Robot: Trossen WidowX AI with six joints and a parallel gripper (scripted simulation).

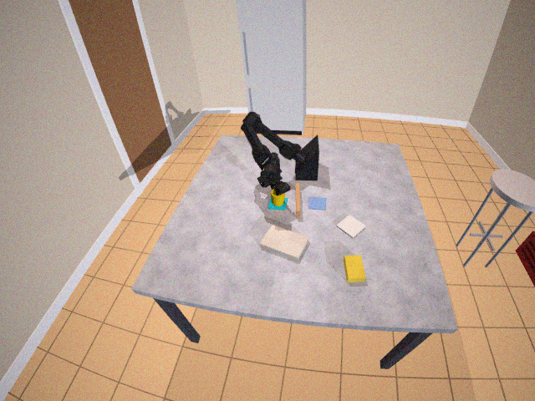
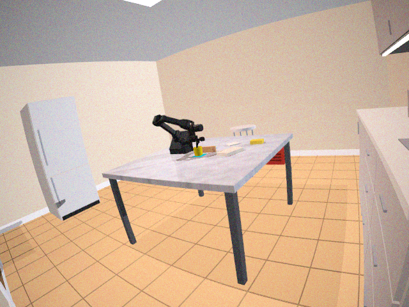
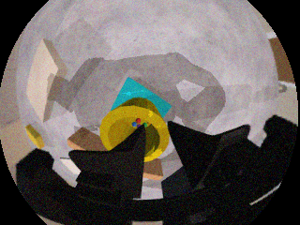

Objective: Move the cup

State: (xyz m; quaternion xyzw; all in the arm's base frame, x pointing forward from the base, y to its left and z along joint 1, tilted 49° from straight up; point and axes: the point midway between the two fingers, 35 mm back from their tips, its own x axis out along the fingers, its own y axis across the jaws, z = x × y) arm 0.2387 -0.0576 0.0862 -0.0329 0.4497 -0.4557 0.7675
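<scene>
My gripper tip is now 2 cm short of the yellow cup, 2 cm to the right of it and 1 cm above it. Also, from my gripper tip: wooden bar: 11 cm to the left, 3 cm below; beige slab: 27 cm ahead, 11 cm to the left, 3 cm below; cyan pad: 2 cm ahead, 2 cm to the left, 5 cm below.
</scene>
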